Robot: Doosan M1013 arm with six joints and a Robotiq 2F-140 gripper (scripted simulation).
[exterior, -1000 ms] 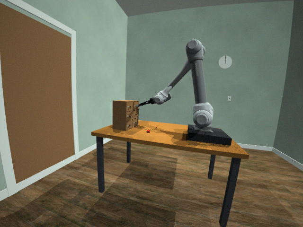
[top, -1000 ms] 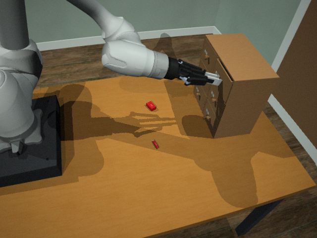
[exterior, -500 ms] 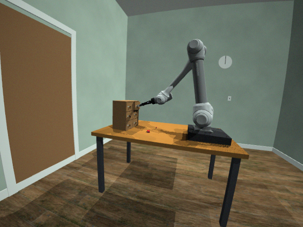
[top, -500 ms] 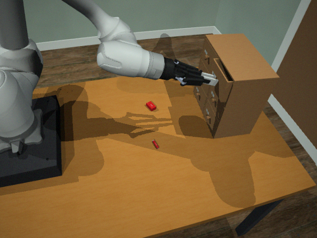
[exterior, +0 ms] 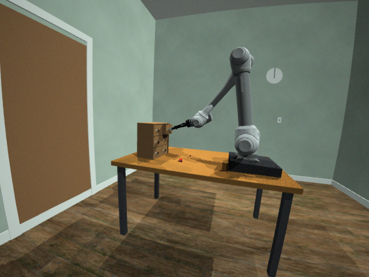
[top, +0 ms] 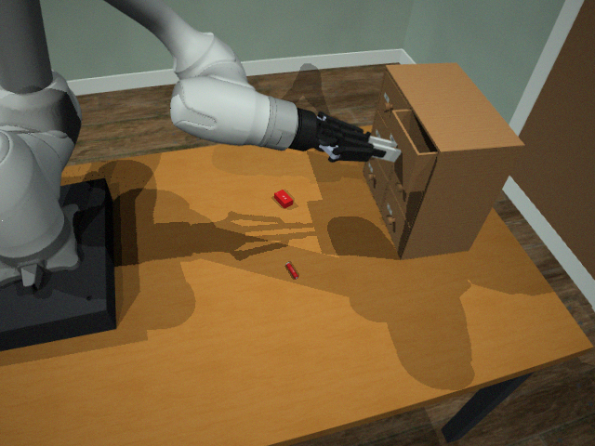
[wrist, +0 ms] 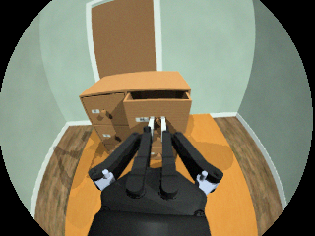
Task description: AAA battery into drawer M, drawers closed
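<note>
The AAA battery lies 19 cm behind my hand, 5 cm to the right of it and 28 cm below it. Round my hand: red block (15 cm behind, 18 cm to the left, 27 cm below).
</note>
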